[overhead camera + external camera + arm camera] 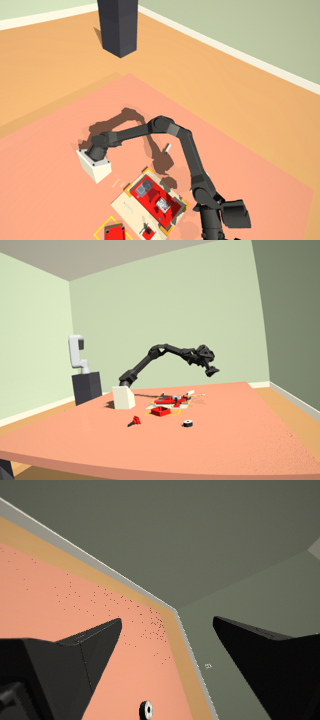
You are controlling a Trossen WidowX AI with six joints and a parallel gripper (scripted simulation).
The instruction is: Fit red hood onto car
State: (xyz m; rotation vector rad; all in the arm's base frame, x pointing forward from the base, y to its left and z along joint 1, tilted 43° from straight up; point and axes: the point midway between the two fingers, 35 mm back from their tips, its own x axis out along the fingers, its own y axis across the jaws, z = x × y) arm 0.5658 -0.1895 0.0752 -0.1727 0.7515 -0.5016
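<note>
Now: gripper tip 320 mm past the red hood, 40 mm to the left of it and 230 mm above it. The rest, counted from my gripper tip: cream jig: 290 mm behind, 150 mm to the left, 220 mm below; then black wheel: 160 mm behind, 230 mm to the right, 230 mm below; then grey engine block: 260 mm behind, 170 mm to the left, 210 mm below.
</note>
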